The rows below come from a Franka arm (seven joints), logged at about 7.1 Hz.
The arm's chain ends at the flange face. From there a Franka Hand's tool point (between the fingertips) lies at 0.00 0.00 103.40 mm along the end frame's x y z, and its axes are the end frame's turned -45 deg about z.
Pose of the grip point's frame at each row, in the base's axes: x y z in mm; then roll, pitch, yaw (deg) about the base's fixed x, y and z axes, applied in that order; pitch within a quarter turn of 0, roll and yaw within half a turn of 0:
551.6 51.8 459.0 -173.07 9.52 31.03
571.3 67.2 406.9 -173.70 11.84 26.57
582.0 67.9 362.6 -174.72 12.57 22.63
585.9 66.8 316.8 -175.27 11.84 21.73
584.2 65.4 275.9 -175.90 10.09 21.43
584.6 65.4 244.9 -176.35 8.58 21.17
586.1 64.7 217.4 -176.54 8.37 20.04
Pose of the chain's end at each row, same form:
572.6 49.9 560.2 178.08 11.60 -14.74
595.2 66.5 507.5 175.93 12.77 -19.54
606.3 67.7 463.1 174.69 12.56 -23.54
608.7 66.7 417.7 174.84 11.66 -24.29
603.7 65.1 377.4 175.68 10.00 -24.31
601.3 64.8 346.9 176.46 8.63 -24.37
602.4 64.0 319.5 176.48 8.35 -25.47

